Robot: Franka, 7 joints.
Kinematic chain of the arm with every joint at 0, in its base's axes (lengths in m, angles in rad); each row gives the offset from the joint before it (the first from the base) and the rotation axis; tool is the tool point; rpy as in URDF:
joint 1: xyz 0 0 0.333 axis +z
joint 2: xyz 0 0 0 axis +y
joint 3: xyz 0 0 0.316 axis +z
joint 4: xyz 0.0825 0 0 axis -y
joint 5: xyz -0.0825 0 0.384 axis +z
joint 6: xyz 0 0 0 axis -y
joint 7: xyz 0.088 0 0 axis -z
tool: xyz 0 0 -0.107 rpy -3.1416 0 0
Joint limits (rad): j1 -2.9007..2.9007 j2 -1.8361..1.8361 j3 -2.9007..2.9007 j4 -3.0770..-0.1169 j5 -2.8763..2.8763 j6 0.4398..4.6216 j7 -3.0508..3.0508
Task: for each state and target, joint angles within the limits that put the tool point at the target. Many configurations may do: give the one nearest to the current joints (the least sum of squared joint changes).
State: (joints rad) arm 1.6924 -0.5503 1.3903 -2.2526 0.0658 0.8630 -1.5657
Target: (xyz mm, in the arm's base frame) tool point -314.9 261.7 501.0
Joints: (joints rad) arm 1.3134 -0.3626 1.0482 -2.0033 -0.0476 1.0690 -1.5657
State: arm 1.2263 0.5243 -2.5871 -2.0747 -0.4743 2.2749 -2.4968
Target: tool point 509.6 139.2 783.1
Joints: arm 1.6746 0.9544 -2.1143 -1.6919 -0.4724 2.4147 -2.4968
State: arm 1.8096 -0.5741 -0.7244 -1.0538 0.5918 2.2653 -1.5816
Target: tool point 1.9 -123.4 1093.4
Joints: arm 1.6590 -0.9294 -0.0482 -1.1559 0.6337 2.0159 -1.5816
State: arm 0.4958 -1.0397 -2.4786 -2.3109 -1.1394 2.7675 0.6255
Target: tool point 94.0 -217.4 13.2
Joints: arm 0.5288 -1.0971 -2.5552 -2.7296 -1.1635 2.7009 0.6255
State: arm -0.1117 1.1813 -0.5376 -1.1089 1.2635 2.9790 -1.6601
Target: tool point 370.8 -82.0 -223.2
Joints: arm 0.0993 1.4657 -0.0993 -1.7874 1.3451 2.9070 -1.6601
